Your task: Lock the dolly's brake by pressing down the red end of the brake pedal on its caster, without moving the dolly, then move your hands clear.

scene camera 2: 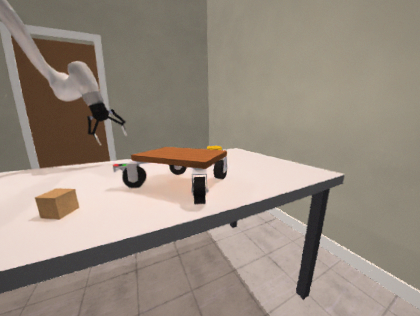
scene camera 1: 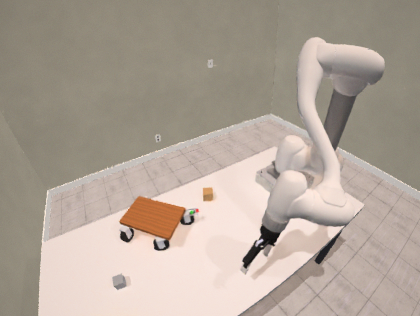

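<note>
The dolly has a flat reddish-brown wooden deck on black caster wheels and stands upright on the table. The brake pedal sticks out from the caster nearest the robot's base side; its red end points outward and its green part is closer to the wheel. The pedal is small, and its exact tilt is hard to tell. My gripper is open and empty, with fingers spread and pointing down. It hangs above the table, apart from the dolly and the pedal.
A tan wooden block sits on the white table near the pedal side. A grey cube lies on the other side of the dolly. A small yellow object shows behind the deck in scene camera 2.
</note>
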